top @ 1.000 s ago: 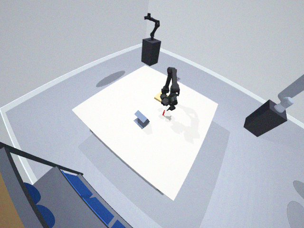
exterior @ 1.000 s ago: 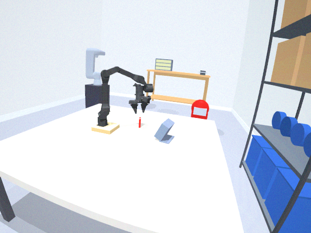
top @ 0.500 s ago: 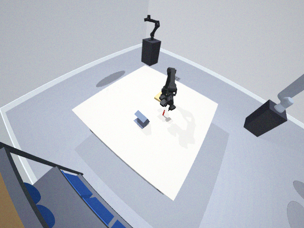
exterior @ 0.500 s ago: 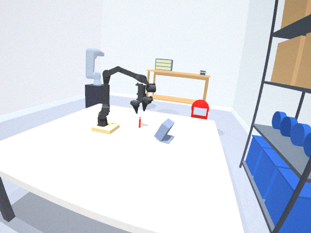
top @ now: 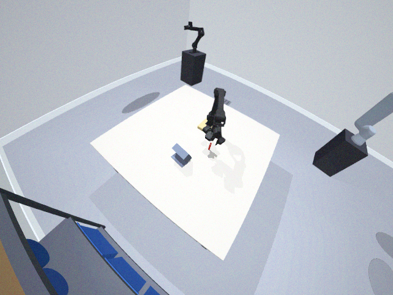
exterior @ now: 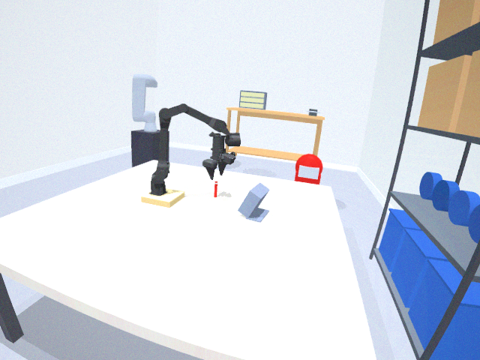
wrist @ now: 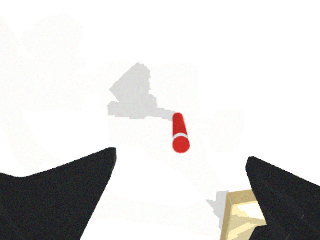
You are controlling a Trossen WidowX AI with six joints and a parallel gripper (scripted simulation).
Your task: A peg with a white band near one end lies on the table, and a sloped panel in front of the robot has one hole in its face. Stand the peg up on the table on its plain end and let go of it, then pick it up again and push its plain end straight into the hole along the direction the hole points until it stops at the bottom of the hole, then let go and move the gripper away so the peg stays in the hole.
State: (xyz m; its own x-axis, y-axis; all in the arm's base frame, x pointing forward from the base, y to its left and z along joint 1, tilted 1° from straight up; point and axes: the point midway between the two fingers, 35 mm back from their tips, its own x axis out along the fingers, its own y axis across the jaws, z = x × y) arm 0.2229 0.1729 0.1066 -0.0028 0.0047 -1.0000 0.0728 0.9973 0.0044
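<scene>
Right now my gripper tip is 40 mm above the red peg. Round my gripper tip: sloped panel 230 mm ahead, 100 mm to the right, 30 mm below.
</scene>
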